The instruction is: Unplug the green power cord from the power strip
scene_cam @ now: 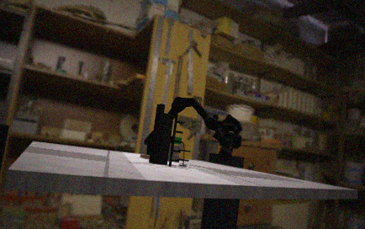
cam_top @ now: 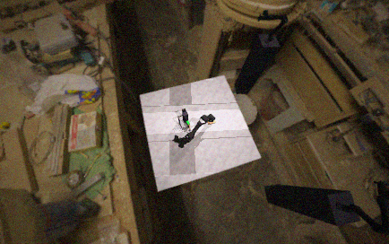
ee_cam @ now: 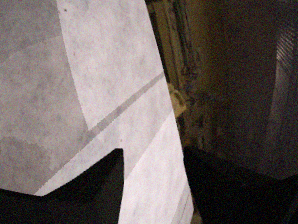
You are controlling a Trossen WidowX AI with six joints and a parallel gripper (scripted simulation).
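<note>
Right now my gripper tip is 22 cm to the left of the green plug, 18 cm past it and 3 cm below it.
</note>
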